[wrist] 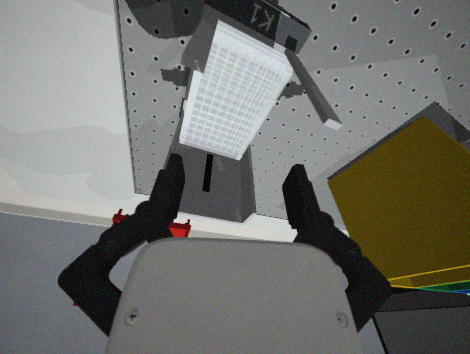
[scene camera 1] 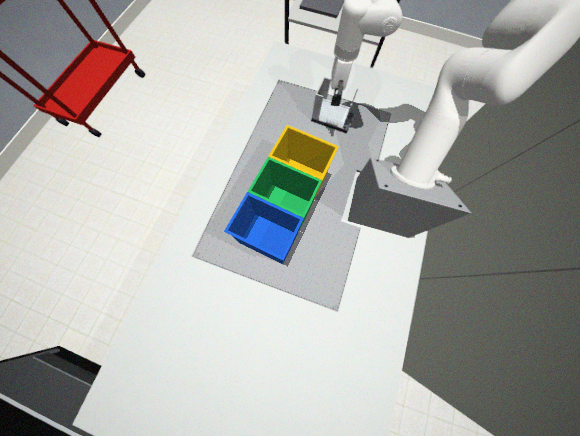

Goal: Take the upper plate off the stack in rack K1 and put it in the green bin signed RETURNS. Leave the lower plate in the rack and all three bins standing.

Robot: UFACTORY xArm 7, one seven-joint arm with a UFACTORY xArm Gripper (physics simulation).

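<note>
The white gridded upper plate lies in rack K1. Below it the lower plate is mostly hidden; the boundary between the two is hard to tell. My gripper is open and empty. It is above the rack's slotted panel side, with the plate beyond the fingertips in the wrist view. The green bin stands upright between the yellow bin and the blue bin. It looks empty inside, and its RETURNS sign does not show.
A grey bar sticks up from the rack beside the plate. The rack and bins stand on a grey perforated board on the white table. The arm's grey base block is right of the bins. A red cart stands at the left.
</note>
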